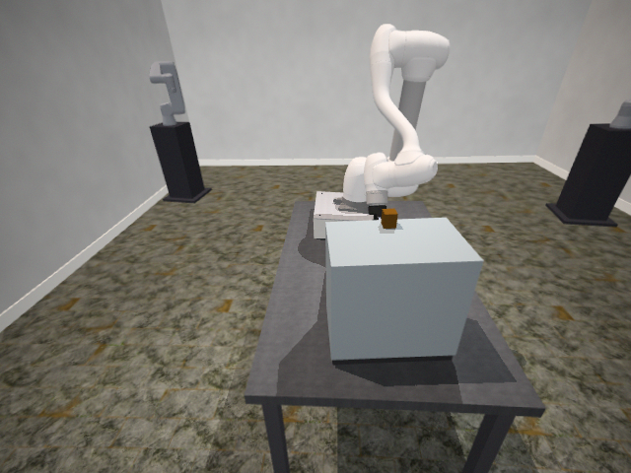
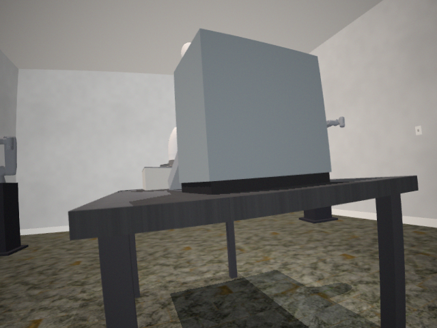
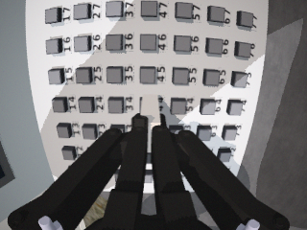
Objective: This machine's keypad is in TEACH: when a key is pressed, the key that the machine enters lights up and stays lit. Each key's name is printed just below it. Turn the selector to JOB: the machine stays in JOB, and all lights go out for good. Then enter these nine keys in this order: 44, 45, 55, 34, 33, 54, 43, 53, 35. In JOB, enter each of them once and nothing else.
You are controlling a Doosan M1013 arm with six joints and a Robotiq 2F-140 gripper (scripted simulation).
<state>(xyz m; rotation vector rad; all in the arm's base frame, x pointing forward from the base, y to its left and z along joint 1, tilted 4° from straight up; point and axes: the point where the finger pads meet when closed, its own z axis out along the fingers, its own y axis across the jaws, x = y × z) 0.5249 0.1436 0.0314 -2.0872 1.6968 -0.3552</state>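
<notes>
Now: the key 1 cm behind my hand and 5 cm below it. Round my hand: black selector knob 6 cm ahead, 16 cm to the right, 2 cm below; then white keypad panel 5 cm ahead, 4 cm to the right, 7 cm below.
</notes>
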